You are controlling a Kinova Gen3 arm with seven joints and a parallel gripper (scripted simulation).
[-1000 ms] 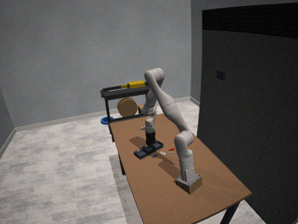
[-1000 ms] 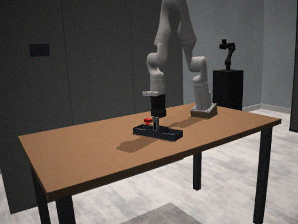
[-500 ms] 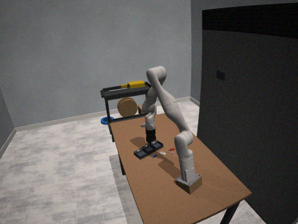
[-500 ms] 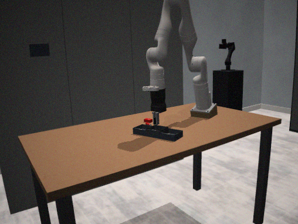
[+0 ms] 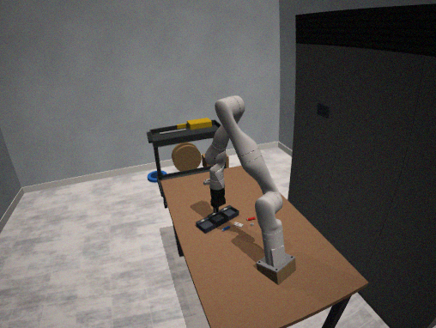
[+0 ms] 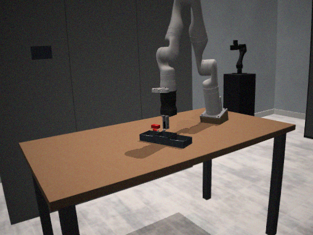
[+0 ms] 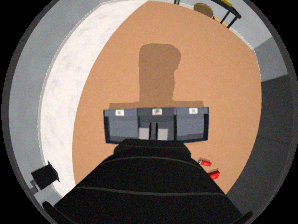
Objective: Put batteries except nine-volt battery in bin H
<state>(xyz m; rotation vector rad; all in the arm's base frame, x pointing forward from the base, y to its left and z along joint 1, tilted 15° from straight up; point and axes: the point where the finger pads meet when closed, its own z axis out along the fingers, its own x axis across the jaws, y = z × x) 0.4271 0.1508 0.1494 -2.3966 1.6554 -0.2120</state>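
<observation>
The red piece is 19 cm to the right of my hand, 8 cm below it and 5 cm behind it. From my hand the other things lie so: blue battery (9 cm behind, 8 cm below, 3 cm to the right); long bin (7 cm below, 1 cm to the right); white piece (11 cm to the right, 8 cm below, 7 cm behind).
</observation>
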